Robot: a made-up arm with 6 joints. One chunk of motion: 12 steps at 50 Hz.
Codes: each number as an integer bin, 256 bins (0 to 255) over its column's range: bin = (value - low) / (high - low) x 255, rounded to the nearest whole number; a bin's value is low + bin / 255 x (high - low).
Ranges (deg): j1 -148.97..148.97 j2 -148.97..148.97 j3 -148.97..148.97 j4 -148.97..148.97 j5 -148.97..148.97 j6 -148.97..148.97
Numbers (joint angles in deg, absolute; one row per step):
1: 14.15 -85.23 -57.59 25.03 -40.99 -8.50
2: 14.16 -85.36 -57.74 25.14 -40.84 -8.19
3: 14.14 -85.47 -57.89 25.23 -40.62 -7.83
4: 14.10 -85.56 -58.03 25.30 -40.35 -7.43
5: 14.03 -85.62 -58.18 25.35 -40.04 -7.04
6: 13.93 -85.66 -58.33 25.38 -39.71 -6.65
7: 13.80 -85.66 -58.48 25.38 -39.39 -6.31
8: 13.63 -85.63 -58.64 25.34 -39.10 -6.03
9: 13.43 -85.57 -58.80 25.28 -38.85 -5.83
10: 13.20 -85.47 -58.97 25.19 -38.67 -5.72
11: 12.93 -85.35 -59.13 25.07 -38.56 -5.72
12: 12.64 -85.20 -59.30 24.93 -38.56 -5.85
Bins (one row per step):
1: 140 55 78 149 92 120
2: 140 54 78 149 93 120
3: 140 54 78 149 93 121
4: 140 54 78 149 93 121
5: 140 54 78 149 93 121
6: 139 54 78 149 94 122
7: 139 54 77 149 94 122
8: 139 54 77 149 94 122
9: 139 54 77 149 94 123
10: 139 54 77 149 94 123
11: 139 54 77 149 94 123
12: 138 55 77 149 94 122

